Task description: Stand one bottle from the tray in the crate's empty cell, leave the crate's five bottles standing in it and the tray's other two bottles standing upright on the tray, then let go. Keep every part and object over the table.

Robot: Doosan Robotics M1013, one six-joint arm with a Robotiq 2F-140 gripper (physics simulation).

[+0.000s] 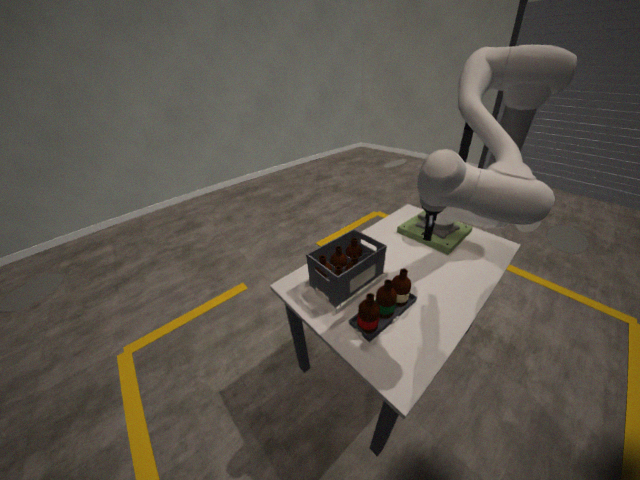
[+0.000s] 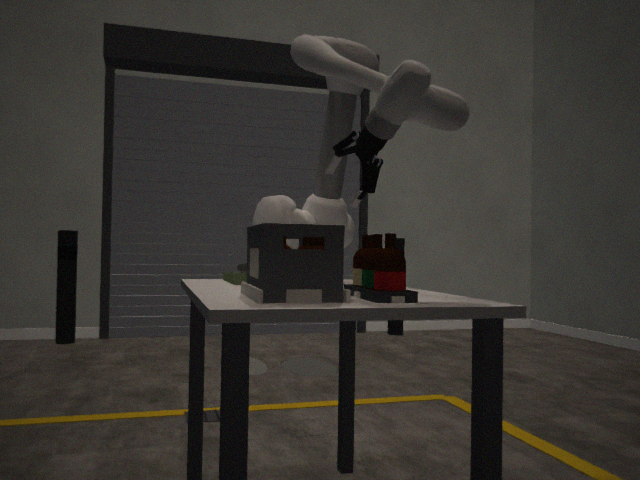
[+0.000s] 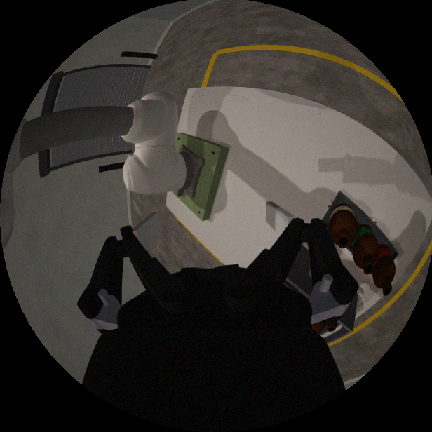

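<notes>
Image 2 gives me my gripper (image 2: 340, 189) together with a red-labelled bottle (image 2: 390, 264). In image 3 I see my gripper (image 3: 212, 216) again, and there I also see a cream-labelled bottle (image 3: 342, 227) and a green-labelled brown bottle (image 3: 365, 248).
</notes>
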